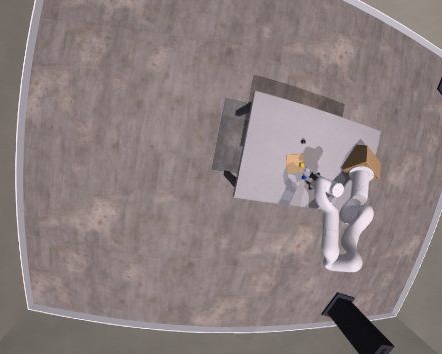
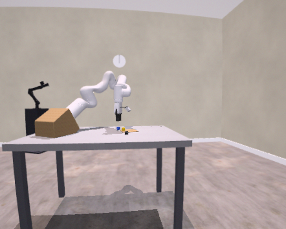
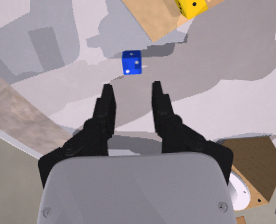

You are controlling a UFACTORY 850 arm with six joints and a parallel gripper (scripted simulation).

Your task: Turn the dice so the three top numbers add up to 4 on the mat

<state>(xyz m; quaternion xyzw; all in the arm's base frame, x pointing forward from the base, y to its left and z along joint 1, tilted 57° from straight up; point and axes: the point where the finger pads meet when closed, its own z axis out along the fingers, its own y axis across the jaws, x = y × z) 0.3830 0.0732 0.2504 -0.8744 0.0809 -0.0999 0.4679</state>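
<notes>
My hand is 9 cm above the blue die. Also, from my hand: yellow die: 7 cm ahead, 7 cm to the right, 9 cm below; then tan mat: 11 cm ahead, 5 cm to the right, 10 cm below; then black die: 14 cm ahead, 22 cm to the right, 9 cm below.
</notes>
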